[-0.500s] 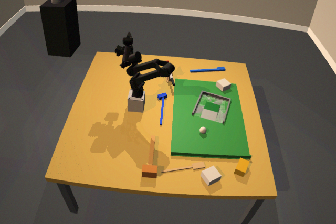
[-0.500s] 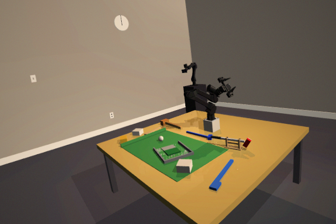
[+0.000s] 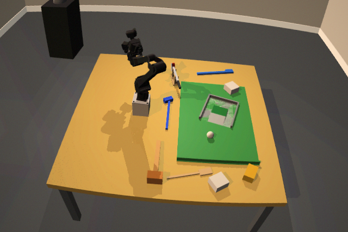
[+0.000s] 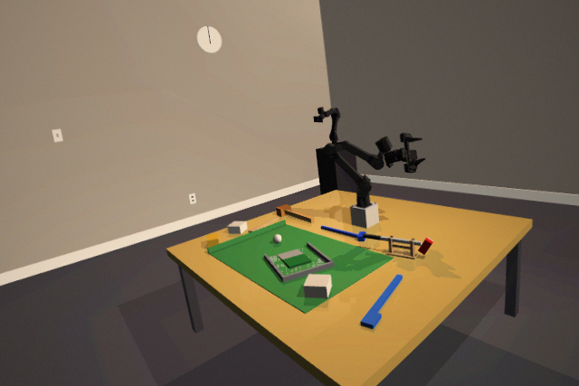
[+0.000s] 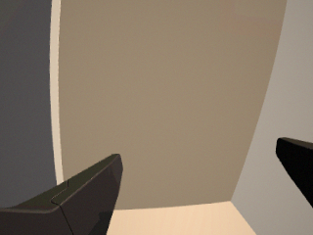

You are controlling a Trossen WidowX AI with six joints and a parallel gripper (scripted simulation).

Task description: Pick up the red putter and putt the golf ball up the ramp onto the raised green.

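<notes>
My gripper tip is now 27 cm short of the red putter, 5 cm to the right of it and 34 cm above it. The rest, counted from my gripper tip: rack (27 cm ahead, 7 cm to the left, 36 cm below); then blue putter (27 cm ahead, 29 cm to the right, 38 cm below); then green mat (59 cm ahead, 28 cm to the right, 39 cm below).
</notes>
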